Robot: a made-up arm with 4 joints.
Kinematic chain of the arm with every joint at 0, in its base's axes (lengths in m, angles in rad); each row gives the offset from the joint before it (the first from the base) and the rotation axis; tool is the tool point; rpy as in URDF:
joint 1: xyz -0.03 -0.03 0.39 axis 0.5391 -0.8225 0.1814
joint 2: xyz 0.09 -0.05 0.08 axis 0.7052 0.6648 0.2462
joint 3: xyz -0.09 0 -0.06 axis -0.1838 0.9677 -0.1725
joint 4: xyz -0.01 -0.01 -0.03 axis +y
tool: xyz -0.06 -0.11 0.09 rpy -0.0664 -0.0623 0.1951
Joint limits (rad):
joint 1: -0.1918..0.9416
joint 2: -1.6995..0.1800
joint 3: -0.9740..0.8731
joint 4: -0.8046..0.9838
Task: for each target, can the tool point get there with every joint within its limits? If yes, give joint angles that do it. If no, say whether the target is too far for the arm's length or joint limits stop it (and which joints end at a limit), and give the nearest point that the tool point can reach.
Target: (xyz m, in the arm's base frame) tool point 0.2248 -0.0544 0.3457
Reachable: no: joint limits stop it (at a limit: joint 1, joint 3, joint 4) | nearest point 0.0832 -0.1633 0.2599 | short by 0.198 m
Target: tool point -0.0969 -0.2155 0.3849
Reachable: yes | joints 0.0947 -0.1654 -0.7150 0.0055
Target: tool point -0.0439 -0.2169 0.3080
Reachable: yes | joints 0.6502 -1.5125 -0.5920 -0.0266
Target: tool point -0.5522 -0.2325 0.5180
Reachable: no: too far | nearest point -0.1481 -0.1936 0.4548 | short by 0.411 m
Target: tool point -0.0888 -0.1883 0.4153
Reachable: yes | joints 0.6856 -0.6679 0.4563 0.3427
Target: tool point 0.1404 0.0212 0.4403
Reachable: no: joint limits stop it (at a limit: joint 1, joint 2, joint 3) | nearest point -0.0399 -0.1037 0.4980 | short by 0.227 m
